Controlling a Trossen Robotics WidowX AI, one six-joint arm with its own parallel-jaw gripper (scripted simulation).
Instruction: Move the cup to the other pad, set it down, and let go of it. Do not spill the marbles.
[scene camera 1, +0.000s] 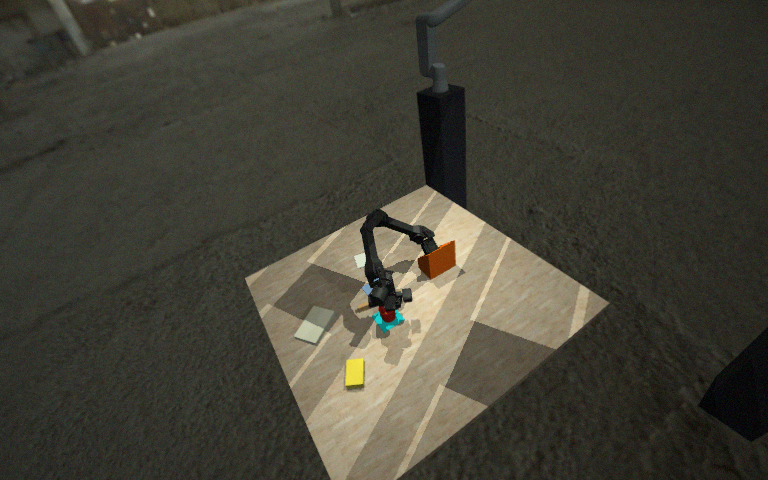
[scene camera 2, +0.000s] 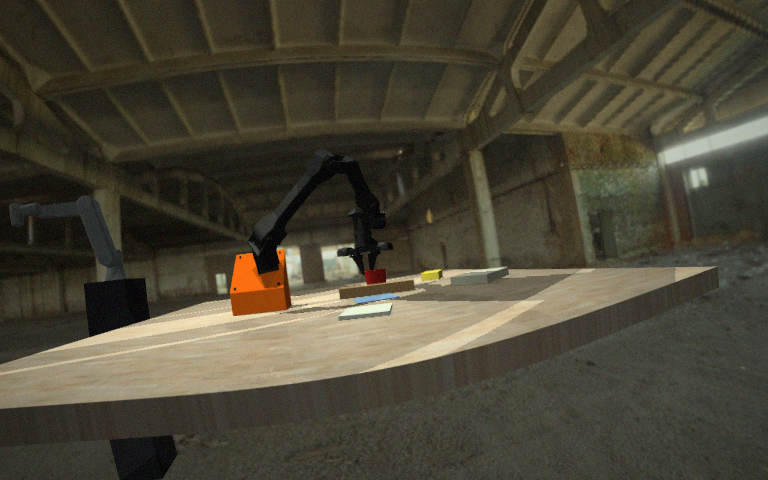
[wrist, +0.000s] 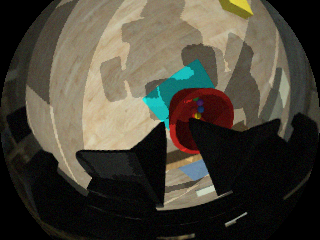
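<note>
Scene camera 2 gives me my gripper (scene camera 2: 367, 274) and a wooden bar (scene camera 2: 346, 292). In the wrist view there's a cup (wrist: 218, 109), and I can see my gripper (wrist: 177, 123) there too.
</note>
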